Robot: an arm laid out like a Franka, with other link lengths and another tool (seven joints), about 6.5 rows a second.
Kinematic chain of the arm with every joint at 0, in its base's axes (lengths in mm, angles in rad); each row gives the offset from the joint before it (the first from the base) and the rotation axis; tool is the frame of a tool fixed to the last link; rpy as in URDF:
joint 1: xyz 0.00 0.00 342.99 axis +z
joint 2: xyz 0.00 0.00 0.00 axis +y
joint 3: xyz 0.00 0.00 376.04 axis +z
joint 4: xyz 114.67 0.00 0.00 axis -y
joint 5: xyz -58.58 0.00 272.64 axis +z
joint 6: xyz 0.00 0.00 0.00 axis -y
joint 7: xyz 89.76 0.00 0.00 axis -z
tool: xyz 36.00 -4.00 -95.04 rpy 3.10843 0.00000 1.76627
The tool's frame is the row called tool.
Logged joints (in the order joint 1, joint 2, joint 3, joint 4, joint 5, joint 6, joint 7), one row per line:
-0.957, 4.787, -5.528, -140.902, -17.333, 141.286, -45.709
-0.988, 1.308, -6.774, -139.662, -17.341, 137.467, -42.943
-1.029, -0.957, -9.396, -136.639, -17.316, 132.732, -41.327
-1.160, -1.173, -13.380, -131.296, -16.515, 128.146, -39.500
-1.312, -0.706, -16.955, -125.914, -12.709, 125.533, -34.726
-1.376, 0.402, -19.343, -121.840, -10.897, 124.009, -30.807
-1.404, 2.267, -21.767, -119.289, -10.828, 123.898, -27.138
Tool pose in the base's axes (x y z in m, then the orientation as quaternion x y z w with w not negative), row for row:
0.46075, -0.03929, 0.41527, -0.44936, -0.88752, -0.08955, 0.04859
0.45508, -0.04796, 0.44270, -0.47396, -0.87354, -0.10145, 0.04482
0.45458, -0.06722, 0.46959, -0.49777, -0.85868, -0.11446, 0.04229
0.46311, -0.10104, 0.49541, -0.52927, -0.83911, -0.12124, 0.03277
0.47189, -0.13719, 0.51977, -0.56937, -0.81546, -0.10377, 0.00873
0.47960, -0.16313, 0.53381, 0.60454, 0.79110, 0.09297, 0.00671
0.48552, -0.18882, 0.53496, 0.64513, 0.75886, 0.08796, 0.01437
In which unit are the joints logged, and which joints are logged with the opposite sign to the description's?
The joints are logged in degrees. Opposite sign: joint 5.
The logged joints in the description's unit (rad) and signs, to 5 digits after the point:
-0.01670, 0.08355, -0.09648, -2.45920, 0.30252, 2.46591, -0.79777
-0.01724, 0.02283, -0.11823, -2.43756, 0.30266, 2.39925, -0.74950
-0.01796, -0.01670, -0.16399, -2.38480, 0.30222, 2.31661, -0.72129
-0.02025, -0.02047, -0.23353, -2.29155, 0.28824, 2.23657, -0.68941
-0.02290, -0.01232, -0.29592, -2.19761, 0.22181, 2.19096, -0.60608
-0.02402, 0.00702, -0.33760, -2.12651, 0.19019, 2.16437, -0.53768
-0.02450, 0.03957, -0.37991, -2.08199, 0.18898, 2.16243, -0.47365

